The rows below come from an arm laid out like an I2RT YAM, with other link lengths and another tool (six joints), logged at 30 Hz.
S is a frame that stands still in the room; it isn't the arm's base.
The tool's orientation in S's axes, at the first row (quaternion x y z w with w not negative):
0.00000, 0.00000, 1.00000, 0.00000
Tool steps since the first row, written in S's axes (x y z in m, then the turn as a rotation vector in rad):
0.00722, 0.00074, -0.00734, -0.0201, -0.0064, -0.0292
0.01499, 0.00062, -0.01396, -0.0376, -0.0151, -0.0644
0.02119, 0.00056, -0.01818, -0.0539, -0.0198, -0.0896
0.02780, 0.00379, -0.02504, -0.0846, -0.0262, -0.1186
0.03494, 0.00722, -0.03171, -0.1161, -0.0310, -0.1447
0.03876, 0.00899, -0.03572, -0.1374, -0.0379, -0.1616
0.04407, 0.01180, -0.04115, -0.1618, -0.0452, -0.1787
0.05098, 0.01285, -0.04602, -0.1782, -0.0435, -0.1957
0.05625, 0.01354, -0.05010, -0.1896, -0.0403, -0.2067
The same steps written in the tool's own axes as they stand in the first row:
-0.00722, -0.00074, -0.00734, 0.0201, 0.0064, -0.0292
-0.01499, -0.00062, -0.01396, 0.0376, 0.0151, -0.0644
-0.02119, -0.00056, -0.01818, 0.0539, 0.0198, -0.0896
-0.02780, -0.00379, -0.02504, 0.0846, 0.0262, -0.1186
-0.03494, -0.00722, -0.03171, 0.1161, 0.0310, -0.1447
-0.03876, -0.00899, -0.03572, 0.1374, 0.0379, -0.1616
-0.04407, -0.01180, -0.04115, 0.1618, 0.0452, -0.1787
-0.05098, -0.01285, -0.04602, 0.1782, 0.0435, -0.1957
-0.05625, -0.01354, -0.05010, 0.1896, 0.0403, -0.2067

